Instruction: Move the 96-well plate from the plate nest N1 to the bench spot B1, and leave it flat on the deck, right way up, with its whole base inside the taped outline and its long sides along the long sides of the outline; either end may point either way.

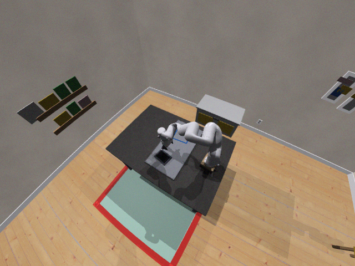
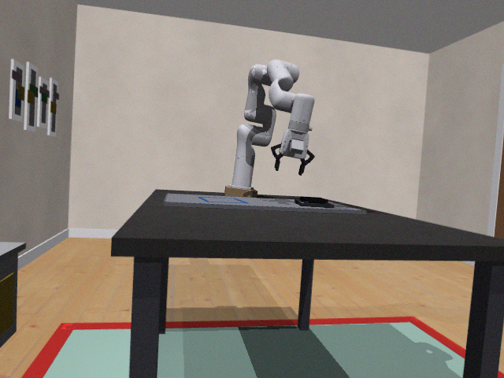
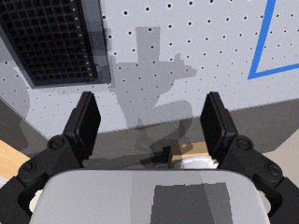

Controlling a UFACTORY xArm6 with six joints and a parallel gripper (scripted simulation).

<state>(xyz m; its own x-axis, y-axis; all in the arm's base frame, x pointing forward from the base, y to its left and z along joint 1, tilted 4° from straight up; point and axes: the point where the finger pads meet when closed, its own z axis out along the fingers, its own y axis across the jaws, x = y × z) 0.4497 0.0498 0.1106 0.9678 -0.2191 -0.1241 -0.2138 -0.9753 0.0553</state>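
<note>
Right now my hand is 110 mm above the black 96-well plate, 90 mm to the right of it and 40 mm short of it. From my hand the other things lie so: plate nest N1: 120 mm below, 90 mm to the left, 40 mm ahead.
</note>
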